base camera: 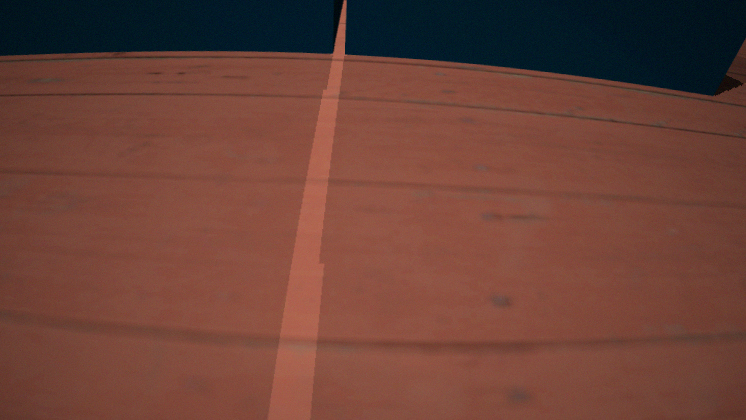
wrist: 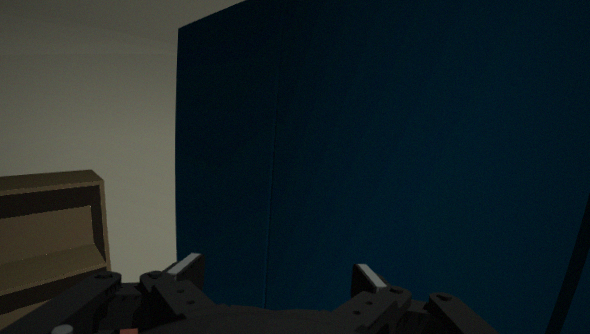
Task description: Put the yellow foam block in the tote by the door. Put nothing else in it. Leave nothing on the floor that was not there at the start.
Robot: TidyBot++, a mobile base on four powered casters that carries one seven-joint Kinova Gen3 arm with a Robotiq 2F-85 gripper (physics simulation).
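Places are measured from the arm's base along level axes (x ahead, y left, z up), in centimetres.
Where they show: gripper, fingertip midpoint: (wrist: 278, 276).
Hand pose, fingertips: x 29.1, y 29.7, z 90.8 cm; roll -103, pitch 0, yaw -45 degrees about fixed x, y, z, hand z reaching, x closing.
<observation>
After its pixels a point has its place.
My gripper (wrist: 278, 276) {y 29.7, x 29.1, z 90.8 cm} is open, with its two fingers wide apart and no thing between them. It faces a large dark blue panel in the wrist view. The yellow foam block and the tote by the door do not show in the base camera view or in the wrist view.
Dark blue panels (base camera: 522, 36) (wrist: 400, 150) stand upright on the reddish plank floor (base camera: 417, 234) {y -6.8, x 44.3, z -39.7 cm}, with a narrow gap between two of them in the base camera view. A brown wooden frame or shelf (wrist: 97, 220) {y 171.8, x 37.3, z 43.3 cm} stands at the left in the wrist view, before a pale wall (wrist: 135, 125) {y 194.2, x 62.5, z 89.9 cm}.
</observation>
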